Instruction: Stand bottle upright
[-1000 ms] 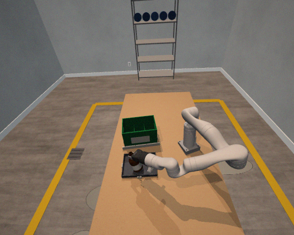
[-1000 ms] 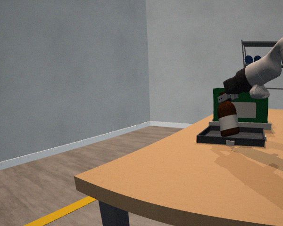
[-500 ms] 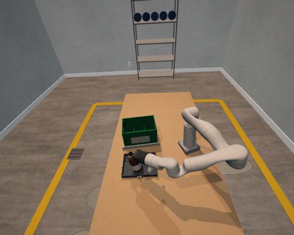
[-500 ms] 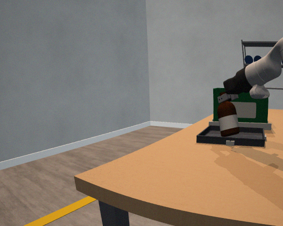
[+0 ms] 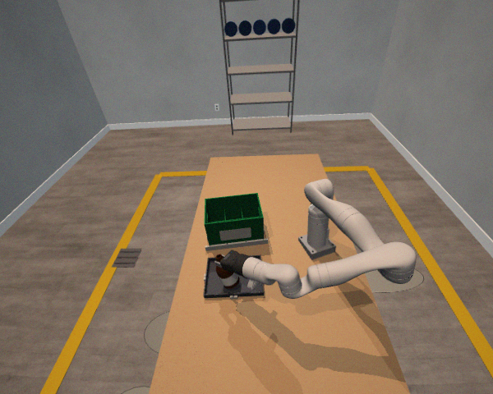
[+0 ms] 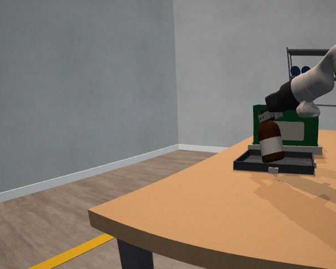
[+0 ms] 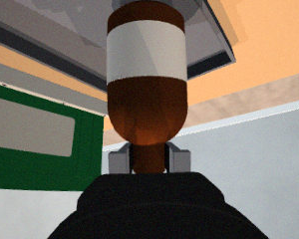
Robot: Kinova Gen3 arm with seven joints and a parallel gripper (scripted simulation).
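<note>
My gripper is now 5 cm above the brown bottle, 1 cm to the right of it and 1 cm past it. The rest, counted from my hand: green crate (29 cm to the right, 6 cm below, 5 cm behind); then dark tray (13 cm below, 4 cm behind, 1 cm to the right).
</note>
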